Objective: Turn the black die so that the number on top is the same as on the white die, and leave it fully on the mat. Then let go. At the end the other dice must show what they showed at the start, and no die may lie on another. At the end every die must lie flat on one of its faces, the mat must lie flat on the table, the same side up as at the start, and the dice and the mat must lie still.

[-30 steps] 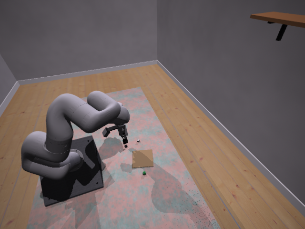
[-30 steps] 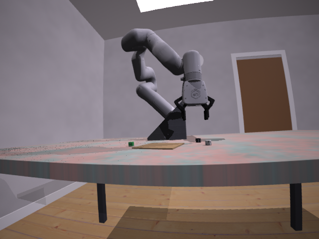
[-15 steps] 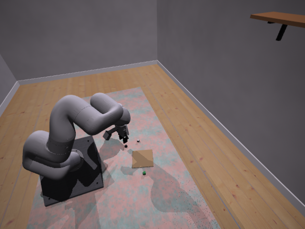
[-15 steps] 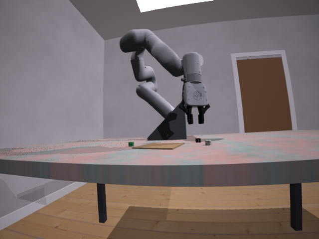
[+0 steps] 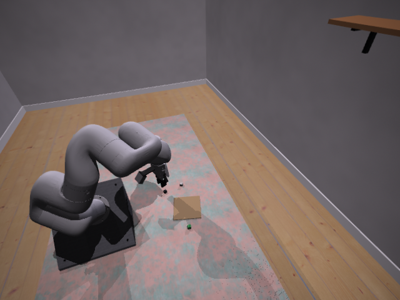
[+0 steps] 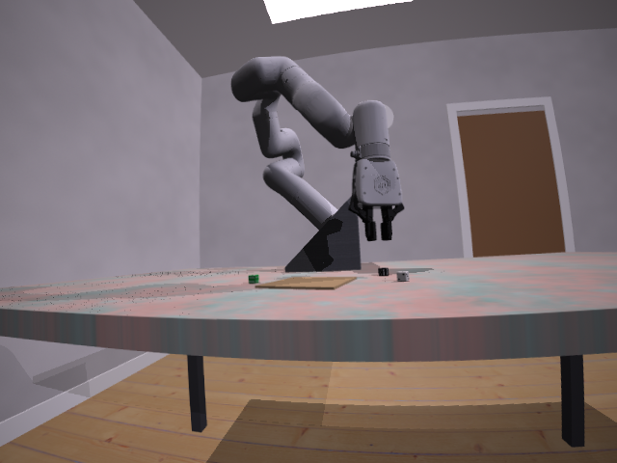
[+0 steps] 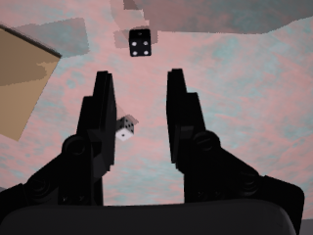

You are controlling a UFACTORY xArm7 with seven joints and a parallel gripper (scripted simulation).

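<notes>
The black die lies 10 mm ahead of my hand and 90 mm below it. The rest, counted from my hand: green die: 90 mm ahead, 250 mm to the right, 90 mm below; then tan mat: 110 mm ahead, 130 mm to the right, 90 mm below; then white die: 110 mm ahead, 30 mm to the left, 90 mm below.
</notes>
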